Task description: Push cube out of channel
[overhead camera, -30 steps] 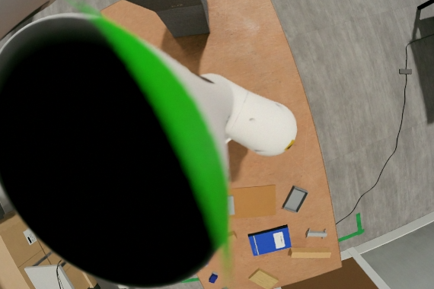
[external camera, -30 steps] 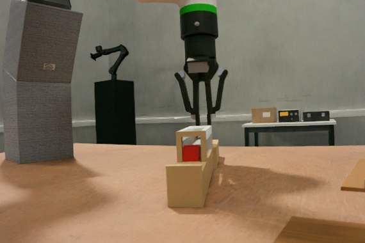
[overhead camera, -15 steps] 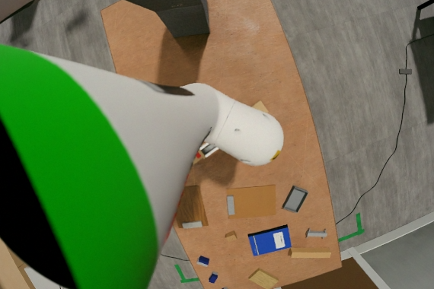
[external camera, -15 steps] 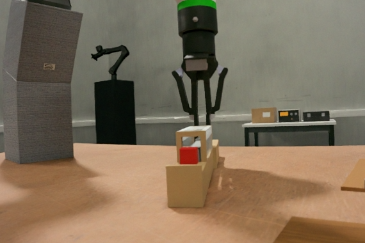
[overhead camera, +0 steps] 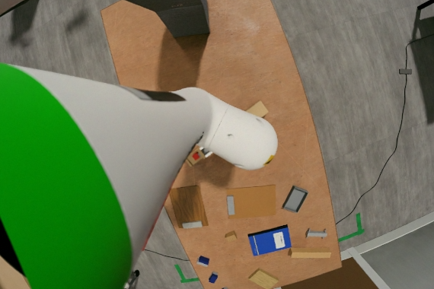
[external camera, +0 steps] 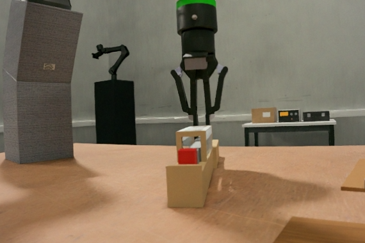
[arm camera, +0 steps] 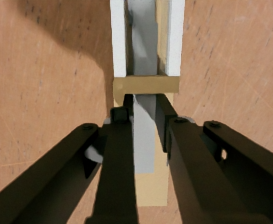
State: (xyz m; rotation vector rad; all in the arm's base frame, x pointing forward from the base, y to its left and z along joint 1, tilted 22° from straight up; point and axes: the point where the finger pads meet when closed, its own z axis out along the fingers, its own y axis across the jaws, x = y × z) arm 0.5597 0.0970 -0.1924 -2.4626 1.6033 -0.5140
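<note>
The thin grey stick lies 30 mm below my hand. Also, from my hand: grey bar: 130 mm to the right, 60 mm ahead, 30 mm below; red cube: 200 mm to the right, 90 mm ahead, 30 mm below; channel: 100 mm to the right, 40 mm ahead, 30 mm below.
</note>
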